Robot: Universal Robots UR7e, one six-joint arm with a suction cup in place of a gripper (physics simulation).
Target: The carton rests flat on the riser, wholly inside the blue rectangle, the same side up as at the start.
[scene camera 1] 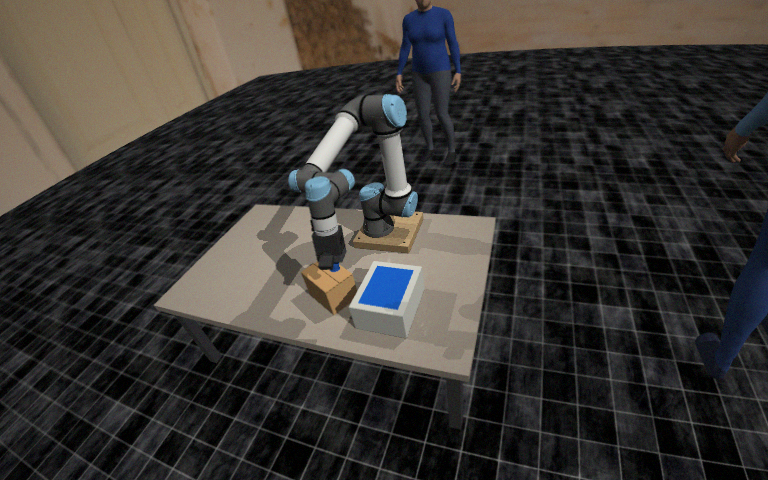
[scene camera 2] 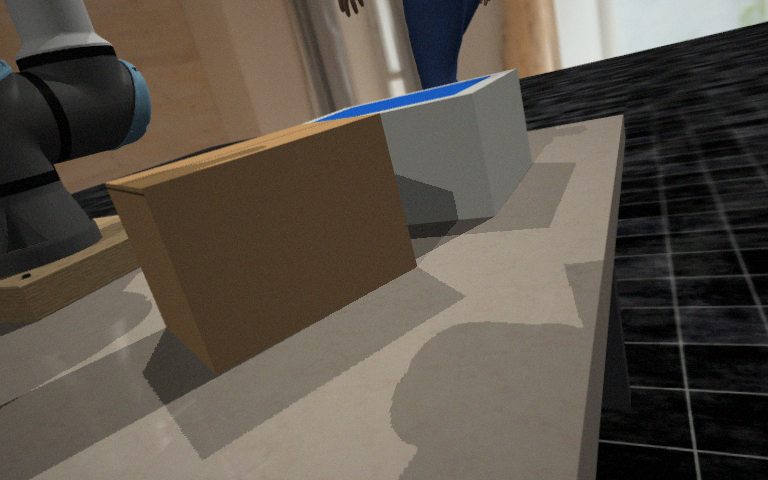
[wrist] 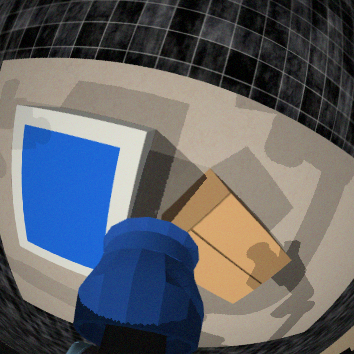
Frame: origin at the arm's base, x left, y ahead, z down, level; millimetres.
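Seen in the pictures: hand at its tool point: [scene camera 1: 334, 268] [wrist: 149, 256]; arm's base at its link origin: [scene camera 1: 378, 228] [scene camera 2: 38, 256].
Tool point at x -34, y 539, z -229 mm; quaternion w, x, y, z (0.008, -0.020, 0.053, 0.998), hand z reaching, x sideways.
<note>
Offsets run from my tool point to a thing's top centre. Level surfaces: height alone.
The brown carton {dx -107, dy -133, dz +141 mm} [scene camera 1: 328, 287] [scene camera 2: 271, 232] [wrist: 228, 239] rests flat on the table, seam side up, just left of the riser. The white riser {dx +146, dy -65, dz +151 mm} [scene camera 1: 379, 316] [scene camera 2: 456, 150] [wrist: 130, 165] carries the blue rectangle {dx +146, dy -65, dz +151 mm} [scene camera 1: 387, 287] [scene camera 2: 405, 100] [wrist: 67, 189] on its top, with nothing on it. My blue suction cup [scene camera 1: 334, 267] [wrist: 140, 277] hangs a little above the carton's top, near the edge towards the riser. It holds nothing. The cup itself is out of scene camera 2's view.
The table {dz +271 mm} [scene camera 1: 218, 278] [scene camera 2: 503, 310] [wrist: 218, 116] also bears the arm's wooden base plate [scene camera 1: 394, 238] behind the riser. A person in a blue top [scene camera 1: 428, 56] stands on the dark tiled floor beyond the table. An arm joint [scene camera 2: 94, 103] shows at the left edge.
</note>
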